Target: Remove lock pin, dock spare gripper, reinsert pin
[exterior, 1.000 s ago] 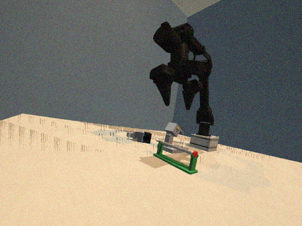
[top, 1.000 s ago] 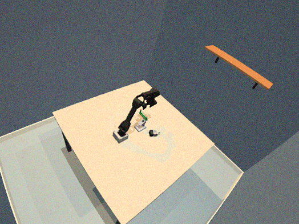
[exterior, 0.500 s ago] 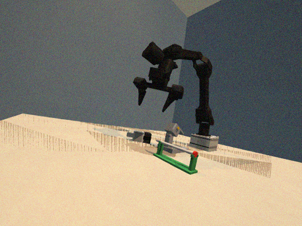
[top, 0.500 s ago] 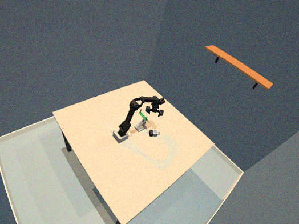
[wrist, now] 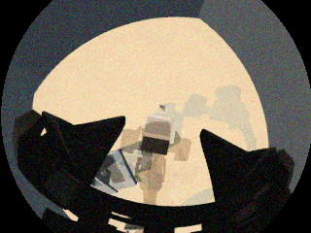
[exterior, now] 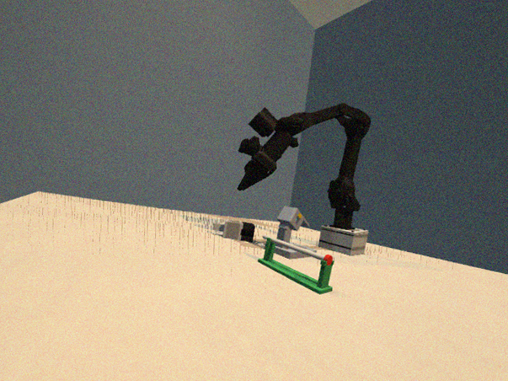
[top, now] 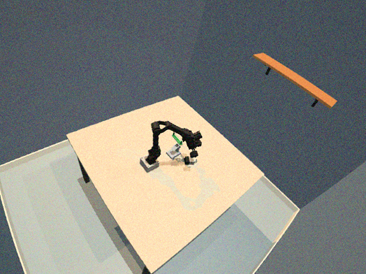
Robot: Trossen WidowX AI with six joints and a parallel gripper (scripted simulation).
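My gripper tip is now 11 cm above the spare gripper. From my gripper tip the other things lie so: green cradle 27 cm to the left, 11 cm below, 6 cm ahead; grey mount 16 cm to the left, 8 cm below, 6 cm behind.
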